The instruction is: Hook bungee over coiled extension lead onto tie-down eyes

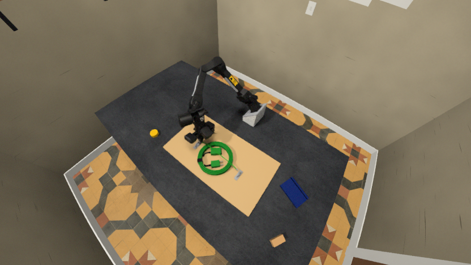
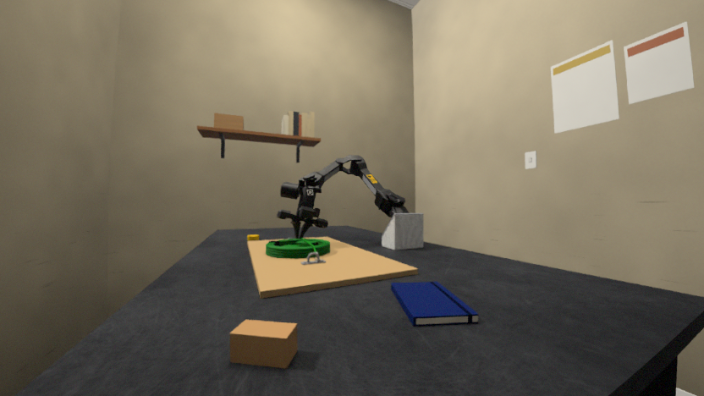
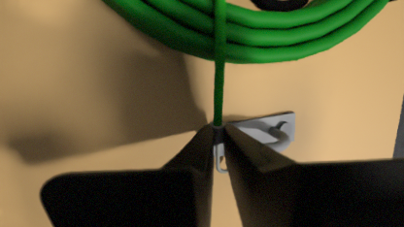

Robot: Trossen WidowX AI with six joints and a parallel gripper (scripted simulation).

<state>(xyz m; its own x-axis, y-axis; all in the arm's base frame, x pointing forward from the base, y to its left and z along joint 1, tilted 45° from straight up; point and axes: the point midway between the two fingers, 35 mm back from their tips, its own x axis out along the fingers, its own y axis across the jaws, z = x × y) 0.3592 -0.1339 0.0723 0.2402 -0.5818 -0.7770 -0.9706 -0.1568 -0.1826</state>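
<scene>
Now: the extension lead 30 mm ahead of my hand, 140 mm to the left of it and 30 mm below it. The rest, counted from my hand: tan block 170 mm ahead, 630 mm to the left, 40 mm below; then yellow puck 150 mm ahead, 280 mm to the right, 50 mm below.
</scene>
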